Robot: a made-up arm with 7 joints. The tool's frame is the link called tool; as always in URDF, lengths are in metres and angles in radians.
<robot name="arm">
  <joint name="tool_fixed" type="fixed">
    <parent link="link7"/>
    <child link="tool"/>
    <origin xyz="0 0 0"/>
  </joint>
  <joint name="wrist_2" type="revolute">
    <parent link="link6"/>
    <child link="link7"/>
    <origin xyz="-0.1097 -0.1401 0" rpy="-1.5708 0 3.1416"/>
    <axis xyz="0 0 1"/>
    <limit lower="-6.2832" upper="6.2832"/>
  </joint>
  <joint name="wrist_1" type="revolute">
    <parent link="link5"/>
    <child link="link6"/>
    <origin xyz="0 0 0" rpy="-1.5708 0 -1.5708"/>
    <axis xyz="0 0 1"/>
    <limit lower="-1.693" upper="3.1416"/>
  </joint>
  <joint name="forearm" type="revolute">
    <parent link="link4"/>
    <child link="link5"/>
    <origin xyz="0.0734 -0.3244 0" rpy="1.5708 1.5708 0"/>
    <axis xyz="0 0 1"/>
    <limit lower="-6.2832" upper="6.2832"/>
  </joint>
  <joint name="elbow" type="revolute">
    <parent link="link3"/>
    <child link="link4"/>
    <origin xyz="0 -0.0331 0" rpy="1.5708 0 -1.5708"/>
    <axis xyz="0 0 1"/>
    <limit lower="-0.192" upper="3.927"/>
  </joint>
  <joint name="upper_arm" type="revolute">
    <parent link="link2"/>
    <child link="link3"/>
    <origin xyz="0.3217 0 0" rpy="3.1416 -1.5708 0"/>
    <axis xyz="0 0 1"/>
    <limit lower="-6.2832" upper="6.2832"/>
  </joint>
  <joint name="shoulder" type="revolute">
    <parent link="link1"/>
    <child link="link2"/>
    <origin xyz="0 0 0" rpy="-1.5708 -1.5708 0"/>
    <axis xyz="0 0 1"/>
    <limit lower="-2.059" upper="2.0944"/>
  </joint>
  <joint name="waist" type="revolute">
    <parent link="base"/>
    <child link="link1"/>
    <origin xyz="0 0 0.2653"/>
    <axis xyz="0 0 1"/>
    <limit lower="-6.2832" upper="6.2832"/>
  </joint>
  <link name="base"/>
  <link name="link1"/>
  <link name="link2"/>
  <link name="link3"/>
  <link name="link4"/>
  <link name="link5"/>
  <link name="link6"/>
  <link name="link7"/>
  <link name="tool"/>
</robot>
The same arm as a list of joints. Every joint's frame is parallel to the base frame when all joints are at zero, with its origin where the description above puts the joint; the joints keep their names.
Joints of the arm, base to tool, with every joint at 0 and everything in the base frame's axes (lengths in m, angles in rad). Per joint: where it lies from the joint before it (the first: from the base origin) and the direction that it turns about. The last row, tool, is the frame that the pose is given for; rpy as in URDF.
waist: offset 0 0 0.2653 axis 0 0 1
shoulder: offset 0 0 0 axis 0 1 0
upper_arm: offset 0 0 0.3217 axis 0 0 1
elbow: offset 0.0331 0 0 axis 0 -1 0
forearm: offset 0.0734 0 -0.3244 axis 0 0 -1
wrist_1: offset 0 0 0 axis 0 1 0
wrist_2: offset 0.1097 0 -0.1401 axis 0 0 -1
tool: offset 0 0 0 rpy 3.1416 0 0
Joint limits (rad, base to tool): -6.2832..6.2832 -2.059..2.0944 -6.2832..6.2832 -0.192..3.927 -6.2832..6.2832 -1.693..3.1416 -6.2832..6.2832

